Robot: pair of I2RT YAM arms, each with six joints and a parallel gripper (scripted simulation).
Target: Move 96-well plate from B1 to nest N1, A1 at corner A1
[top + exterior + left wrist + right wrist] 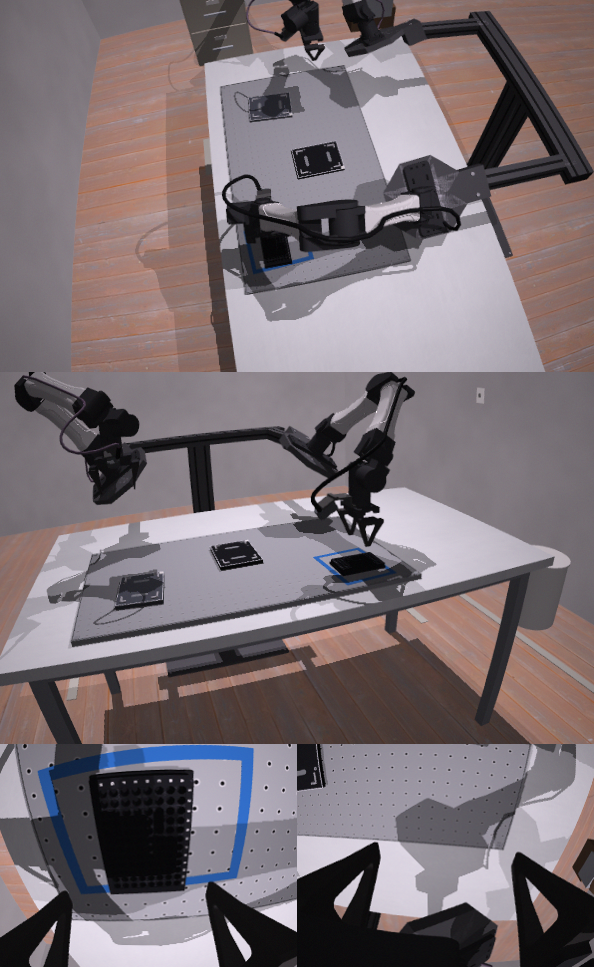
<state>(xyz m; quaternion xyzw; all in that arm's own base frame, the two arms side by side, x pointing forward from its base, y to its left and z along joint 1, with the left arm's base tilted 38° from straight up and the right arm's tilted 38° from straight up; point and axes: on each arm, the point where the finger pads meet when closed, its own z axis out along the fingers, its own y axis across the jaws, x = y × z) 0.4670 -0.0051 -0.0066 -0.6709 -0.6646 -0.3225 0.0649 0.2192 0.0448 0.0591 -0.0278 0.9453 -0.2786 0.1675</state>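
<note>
The black 96-well plate is 80 mm below my left hand and 10 mm behind it. Round my left hand: nest N1: 580 mm to the right, 80 mm below, 40 mm behind.
</note>
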